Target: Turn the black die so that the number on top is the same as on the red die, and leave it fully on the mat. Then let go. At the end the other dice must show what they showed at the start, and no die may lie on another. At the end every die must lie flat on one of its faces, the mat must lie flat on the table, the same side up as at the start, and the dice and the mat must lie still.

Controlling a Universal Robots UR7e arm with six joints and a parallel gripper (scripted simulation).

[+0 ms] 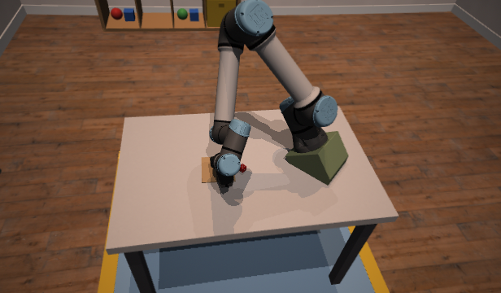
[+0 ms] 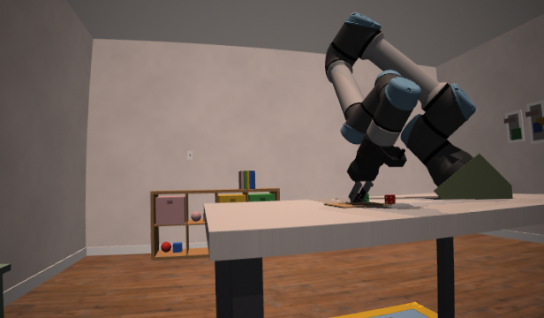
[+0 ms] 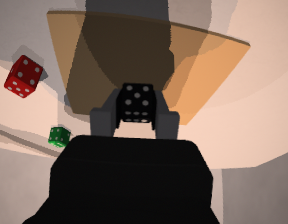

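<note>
Right now the tan mat is 30 mm below my hand and 10 mm to the right of it. From my hand the other things lie so: red die 100 mm behind, 30 mm to the left, 20 mm below; green die 150 mm behind, 110 mm to the right, 20 mm below; black die 10 mm to the right, 10 mm below.
</note>
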